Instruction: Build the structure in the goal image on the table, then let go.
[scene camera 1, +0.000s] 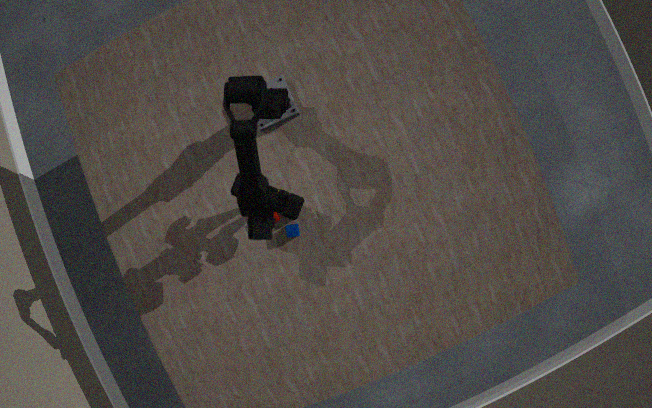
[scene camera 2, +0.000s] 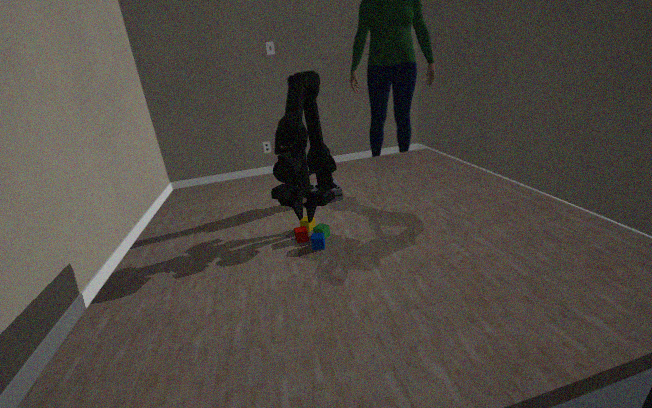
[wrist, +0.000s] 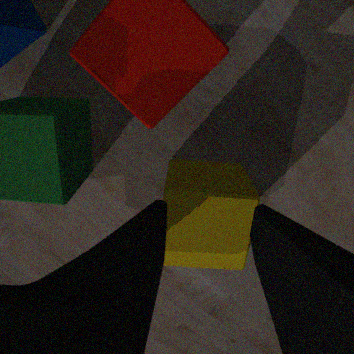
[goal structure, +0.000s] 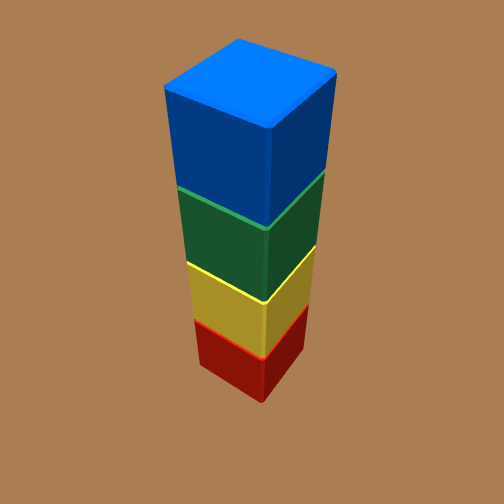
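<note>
My gripper (scene camera 2: 306, 220) (wrist: 208, 213) points down with a fingertip against each side of a yellow cube (scene camera 2: 306, 226) (wrist: 210, 225); it is shut on that cube. Whether the cube touches the table (scene camera 1: 425, 225) (scene camera 2: 350, 325) is hard to tell. A red cube (scene camera 1: 276, 217) (scene camera 2: 301, 234) (wrist: 150, 55) is close by, turned as a diamond in the wrist view. A green cube (scene camera 2: 323, 230) (wrist: 27, 157) is left of the yellow one in the wrist view. A blue cube (scene camera 1: 292, 230) (scene camera 2: 318, 242) (wrist: 17, 42) is at that view's upper left corner. The arm hides the yellow and green cubes in scene camera 1.
The arm's grey base plate (scene camera 1: 280, 120) is behind the cubes. Dark arm shadows fall across the cubes and table. Pale-edged walls stand around the table, and a person in a green top (scene camera 2: 392, 40) stands at the back.
</note>
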